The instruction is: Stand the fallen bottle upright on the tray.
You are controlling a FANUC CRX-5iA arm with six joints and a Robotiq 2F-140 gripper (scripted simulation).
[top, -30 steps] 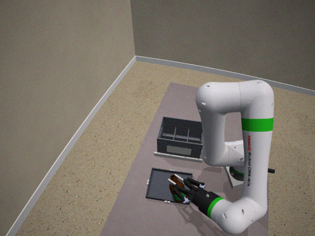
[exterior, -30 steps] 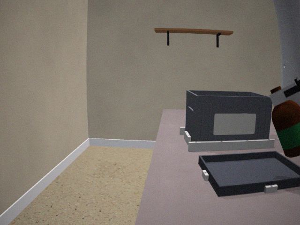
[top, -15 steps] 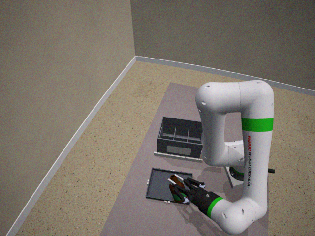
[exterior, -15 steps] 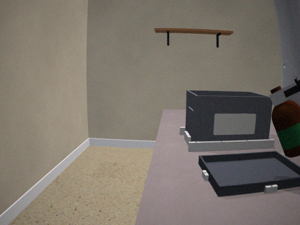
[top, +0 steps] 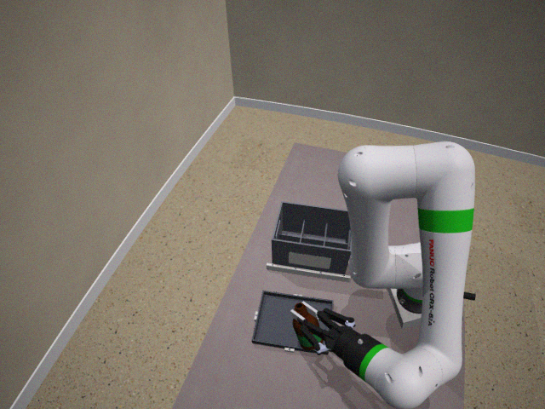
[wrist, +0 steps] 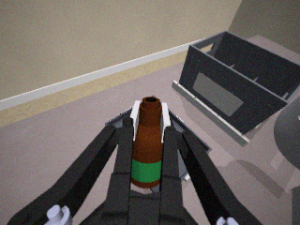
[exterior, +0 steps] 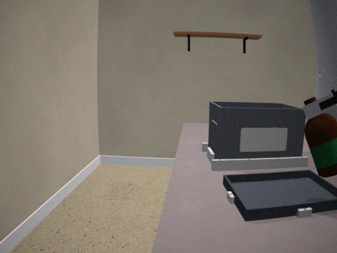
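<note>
The bottle is 60 mm below my hand and 10 mm behind it. From my hand the other things lie so: tray 200 mm below, 50 mm to the right, 50 mm ahead; then crate 350 mm to the right, 130 mm below, 90 mm ahead.
</note>
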